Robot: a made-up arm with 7 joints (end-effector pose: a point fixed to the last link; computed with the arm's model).
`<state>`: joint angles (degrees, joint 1 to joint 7).
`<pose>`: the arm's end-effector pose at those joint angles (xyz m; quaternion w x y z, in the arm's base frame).
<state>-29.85 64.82 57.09 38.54 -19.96 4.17 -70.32</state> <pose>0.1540 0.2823 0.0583 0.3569 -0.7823 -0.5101 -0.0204</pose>
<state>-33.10 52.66 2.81 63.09 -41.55 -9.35 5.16</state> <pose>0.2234 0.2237 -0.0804 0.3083 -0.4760 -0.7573 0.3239</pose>
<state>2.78 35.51 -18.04 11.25 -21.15 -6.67 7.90</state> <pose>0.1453 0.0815 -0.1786 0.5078 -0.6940 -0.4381 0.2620</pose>
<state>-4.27 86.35 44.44 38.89 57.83 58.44 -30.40</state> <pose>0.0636 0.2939 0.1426 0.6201 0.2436 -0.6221 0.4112</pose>
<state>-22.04 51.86 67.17 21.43 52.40 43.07 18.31</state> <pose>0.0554 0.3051 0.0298 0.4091 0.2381 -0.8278 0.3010</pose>
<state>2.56 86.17 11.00 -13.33 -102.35 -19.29 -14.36</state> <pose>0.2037 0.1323 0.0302 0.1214 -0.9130 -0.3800 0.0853</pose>
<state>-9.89 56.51 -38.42 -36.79 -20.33 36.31 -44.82</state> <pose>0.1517 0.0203 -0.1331 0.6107 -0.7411 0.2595 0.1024</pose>
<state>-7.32 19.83 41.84 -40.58 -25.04 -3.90 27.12</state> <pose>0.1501 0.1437 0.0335 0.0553 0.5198 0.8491 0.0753</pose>
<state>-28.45 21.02 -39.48 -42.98 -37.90 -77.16 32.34</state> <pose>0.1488 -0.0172 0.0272 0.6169 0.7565 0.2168 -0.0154</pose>
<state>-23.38 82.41 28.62 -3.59 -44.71 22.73 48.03</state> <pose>0.2223 0.1861 0.1184 0.1752 -0.3562 -0.9177 -0.0156</pose>
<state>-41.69 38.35 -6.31 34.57 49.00 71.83 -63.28</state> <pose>0.2436 0.1810 -0.0505 0.7287 -0.3176 -0.2534 0.5513</pose>
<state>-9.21 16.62 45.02 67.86 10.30 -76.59 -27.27</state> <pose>0.0904 0.1504 -0.1441 0.4232 -0.6874 -0.5881 0.0502</pose>
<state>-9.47 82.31 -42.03 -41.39 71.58 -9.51 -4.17</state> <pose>0.1616 0.0492 -0.0779 0.5985 -0.3164 0.0097 -0.7359</pose>
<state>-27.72 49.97 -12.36 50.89 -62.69 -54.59 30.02</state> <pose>0.2263 0.1819 -0.0621 0.0148 -0.4480 -0.8881 0.1016</pose>
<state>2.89 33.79 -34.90 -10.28 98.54 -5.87 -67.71</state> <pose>0.1461 0.0183 -0.1452 0.8894 -0.1483 0.2974 -0.3139</pose>
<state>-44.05 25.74 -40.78 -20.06 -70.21 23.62 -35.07</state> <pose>0.1988 -0.1131 -0.0246 0.1606 -0.9178 0.3586 0.0563</pose>
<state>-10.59 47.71 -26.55 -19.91 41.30 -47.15 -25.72</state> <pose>0.1654 0.0150 -0.0830 0.4959 -0.5975 0.0563 -0.6276</pose>
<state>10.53 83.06 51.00 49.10 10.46 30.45 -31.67</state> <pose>0.0521 0.3250 0.0716 0.6427 -0.1565 -0.6064 0.4412</pose>
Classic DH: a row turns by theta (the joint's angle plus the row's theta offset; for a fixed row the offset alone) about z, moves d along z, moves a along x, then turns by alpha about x. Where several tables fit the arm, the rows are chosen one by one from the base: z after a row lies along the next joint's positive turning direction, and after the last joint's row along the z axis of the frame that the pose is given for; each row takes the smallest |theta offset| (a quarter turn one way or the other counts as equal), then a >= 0, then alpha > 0; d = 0 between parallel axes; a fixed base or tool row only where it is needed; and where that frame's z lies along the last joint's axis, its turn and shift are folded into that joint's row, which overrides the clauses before.
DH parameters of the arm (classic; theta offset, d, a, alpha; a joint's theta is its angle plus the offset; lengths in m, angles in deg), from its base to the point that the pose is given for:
base (fixed): -4.07 0.0768 0.0303 -74.51
joint 1: -75.12 0.0299 -0.0301 -90
joint 2: 74 -0.0049 0.025 90
joint 3: 90 -0.1323 0.0437 -90
joint 4: 90 0.0205 0.0041 90
joint 5: 0 0.092 0.0226 -90
joint 6: -90 -0.0018 0.056 90
joint 7: 65.7 -0.0154 0.0021 -142.01
tool (fixed): -3.73 -0.0189 0 0

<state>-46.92 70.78 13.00 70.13 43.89 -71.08 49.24</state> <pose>0.2201 0.2158 0.0509 0.3880 -0.3235 -0.7389 -0.4458</pose>
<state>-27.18 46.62 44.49 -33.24 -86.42 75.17 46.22</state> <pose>0.1955 0.0948 0.0483 0.2882 -0.6891 -0.5917 0.3033</pose>
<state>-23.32 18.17 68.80 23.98 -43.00 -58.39 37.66</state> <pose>0.0872 0.2219 -0.0545 0.4536 0.0213 0.8907 -0.0198</pose>
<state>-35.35 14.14 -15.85 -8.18 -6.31 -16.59 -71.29</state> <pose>0.2484 -0.0407 -0.0086 0.3277 -0.8334 0.1123 -0.4306</pose>
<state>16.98 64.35 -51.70 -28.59 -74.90 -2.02 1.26</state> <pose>0.0205 0.0217 -0.1521 0.3156 -0.7215 -0.0340 0.6154</pose>
